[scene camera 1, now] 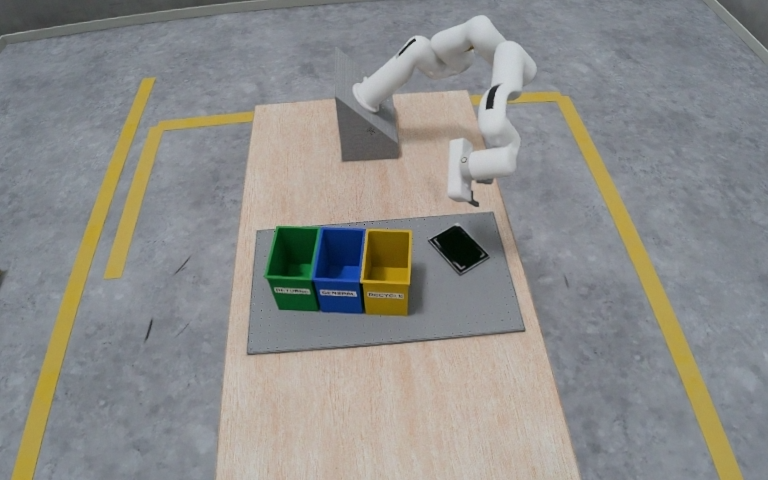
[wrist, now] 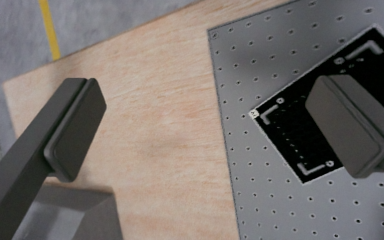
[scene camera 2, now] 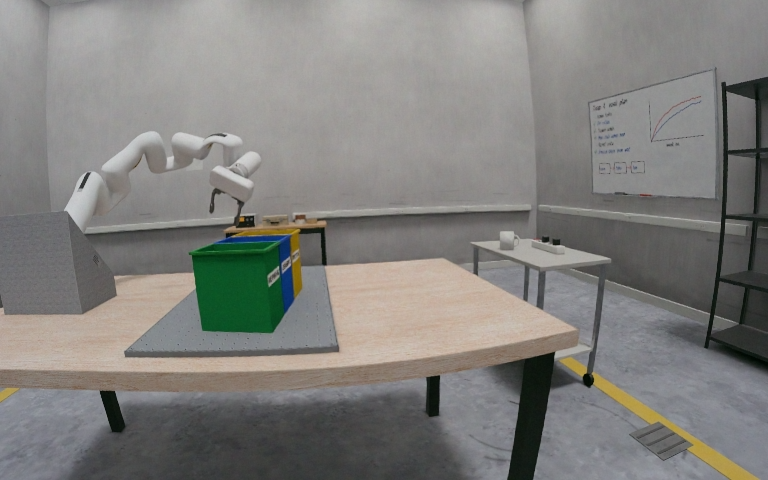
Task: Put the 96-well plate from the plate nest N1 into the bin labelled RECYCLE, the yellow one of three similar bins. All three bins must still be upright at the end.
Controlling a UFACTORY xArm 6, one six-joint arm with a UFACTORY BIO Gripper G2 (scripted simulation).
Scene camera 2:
yellow recycle bin: 294,240
blue bin: 284,248
green bin: 237,291
